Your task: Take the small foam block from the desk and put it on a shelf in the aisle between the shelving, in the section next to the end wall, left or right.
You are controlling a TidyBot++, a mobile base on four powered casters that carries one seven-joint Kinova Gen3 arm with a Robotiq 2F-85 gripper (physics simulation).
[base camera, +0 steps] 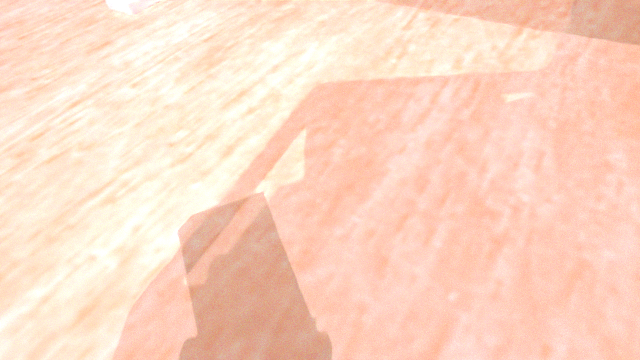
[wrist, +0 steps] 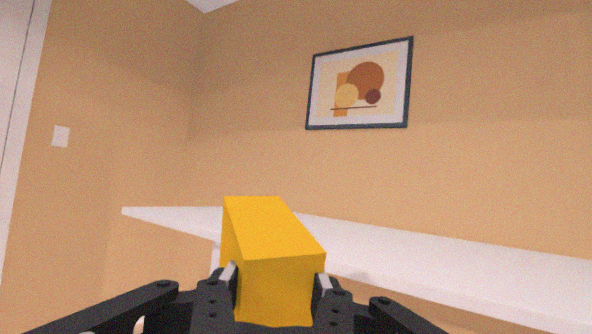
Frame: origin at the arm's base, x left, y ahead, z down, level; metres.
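Seen in the pictures: gripper, fingertip midpoint: (wrist: 275,280).
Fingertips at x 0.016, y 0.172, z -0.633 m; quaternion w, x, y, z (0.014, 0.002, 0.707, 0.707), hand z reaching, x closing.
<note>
Offsets run from my fingertips to a thing's top centre. "spot": to the spot under its first point. Level surfaces: height alone.
The small foam block @[dx +0.012, dy +0.024, dz -0.048 m] (wrist: 272,240) is a yellow box in the wrist view, low and just left of the middle. My gripper (wrist: 275,280) is shut on it, with one finger pad against each side. The block's far end sticks out beyond the fingertips. Behind the block stands the white desk @[dz +0.080 m] (wrist: 450,265), apart from the block as far as the wrist view shows. The shelving and the aisle do not show in either view.
A tan wall (wrist: 240,160) with a framed picture (wrist: 360,85) rises behind the desk. A light switch @[dx +1.293, dy +1.314, dz -0.247 m] (wrist: 60,136) and a white door frame (wrist: 22,115) are at the left. The base camera shows wood floor @[dz +1.030 m] (base camera: 125,125) with shadows, and a white piece @[spot: dx +0.409, dy +0.726, dz +1.009 m] (base camera: 127,5) at the top left.
</note>
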